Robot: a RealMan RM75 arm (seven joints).
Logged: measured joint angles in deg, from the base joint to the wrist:
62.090 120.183 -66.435 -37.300 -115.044 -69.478 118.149
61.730 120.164 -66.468 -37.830 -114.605 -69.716 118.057
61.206 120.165 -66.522 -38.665 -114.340 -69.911 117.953
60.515 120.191 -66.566 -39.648 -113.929 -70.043 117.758
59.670 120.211 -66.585 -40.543 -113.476 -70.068 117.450
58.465 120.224 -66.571 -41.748 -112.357 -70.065 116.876
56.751 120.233 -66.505 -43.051 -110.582 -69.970 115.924
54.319 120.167 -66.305 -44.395 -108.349 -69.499 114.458
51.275 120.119 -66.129 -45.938 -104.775 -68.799 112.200
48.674 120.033 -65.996 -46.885 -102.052 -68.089 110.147
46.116 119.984 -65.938 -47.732 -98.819 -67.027 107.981
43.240 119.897 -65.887 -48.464 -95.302 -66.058 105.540
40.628 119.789 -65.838 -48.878 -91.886 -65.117 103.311
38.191 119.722 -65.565 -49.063 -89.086 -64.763 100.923
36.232 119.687 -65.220 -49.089 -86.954 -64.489 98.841
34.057 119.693 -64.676 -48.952 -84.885 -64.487 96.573
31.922 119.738 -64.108 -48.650 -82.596 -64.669 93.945
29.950 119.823 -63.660 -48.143 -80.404 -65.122 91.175
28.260 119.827 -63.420 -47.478 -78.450 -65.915 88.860
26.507 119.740 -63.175 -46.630 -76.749 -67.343 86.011
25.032 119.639 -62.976 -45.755 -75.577 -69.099 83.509
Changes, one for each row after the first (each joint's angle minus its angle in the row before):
-0.360 -0.019 -0.033 -0.530 0.439 -0.238 -0.092
-0.524 0.001 -0.054 -0.835 0.265 -0.195 -0.104
-0.691 0.026 -0.044 -0.983 0.411 -0.132 -0.195
-0.845 0.020 -0.019 -0.895 0.453 -0.025 -0.308
-1.205 0.013 0.014 -1.205 1.119 0.003 -0.574
-1.714 0.009 0.066 -1.303 1.775 0.095 -0.952
-2.432 -0.066 0.200 -1.344 2.233 0.471 -1.466
-3.044 -0.048 0.176 -1.543 3.574 0.700 -2.258
-2.601 -0.086 0.133 -0.947 2.723 0.710 -2.053
-2.558 -0.049 0.058 -0.847 3.233 1.062 -2.166
-2.876 -0.087 0.051 -0.732 3.517 0.969 -2.441
-2.612 -0.108 0.049 -0.414 3.416 0.941 -2.229
-2.437 -0.067 0.273 -0.185 2.800 0.354 -2.388
-1.959 -0.035 0.345 -0.026 2.132 0.274 -2.082
-2.175 0.006 0.544 0.137 2.069 0.002 -2.268
-2.135 0.045 0.568 0.302 2.289 -0.182 -2.628
-1.972 0.085 0.448 0.507 2.192 -0.453 -2.770
-1.690 0.004 0.240 0.665 1.954 -0.793 -2.315
-1.753 -0.087 0.245 0.848 1.701 -1.428 -2.849
-1.475 -0.101 0.199 0.875 1.172 -1.756 -2.502

